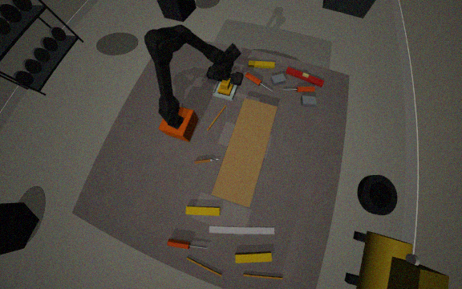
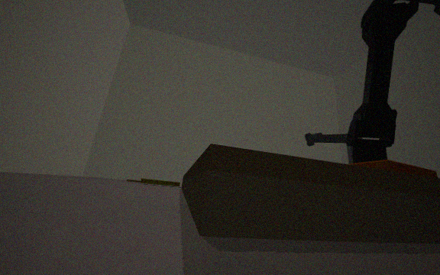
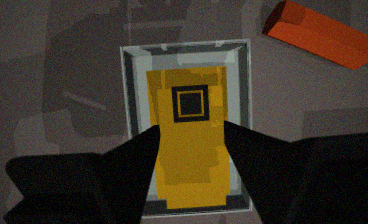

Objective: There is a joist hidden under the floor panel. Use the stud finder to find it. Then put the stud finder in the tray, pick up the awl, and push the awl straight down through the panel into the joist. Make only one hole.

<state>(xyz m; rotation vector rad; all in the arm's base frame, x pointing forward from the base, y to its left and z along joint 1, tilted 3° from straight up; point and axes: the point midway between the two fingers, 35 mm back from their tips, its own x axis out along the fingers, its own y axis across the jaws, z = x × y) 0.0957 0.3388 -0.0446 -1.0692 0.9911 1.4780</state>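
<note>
Now: the yellow stud finder 10 mm to the left of my gripper tip and 20 mm above it. Round my gripper tip: square indicator window: 20 mm to the left, 30 mm above; awl: 120 mm ahead, 440 mm to the right, 20 mm below; pale tray: 10 mm to the right, 20 mm below.
</note>
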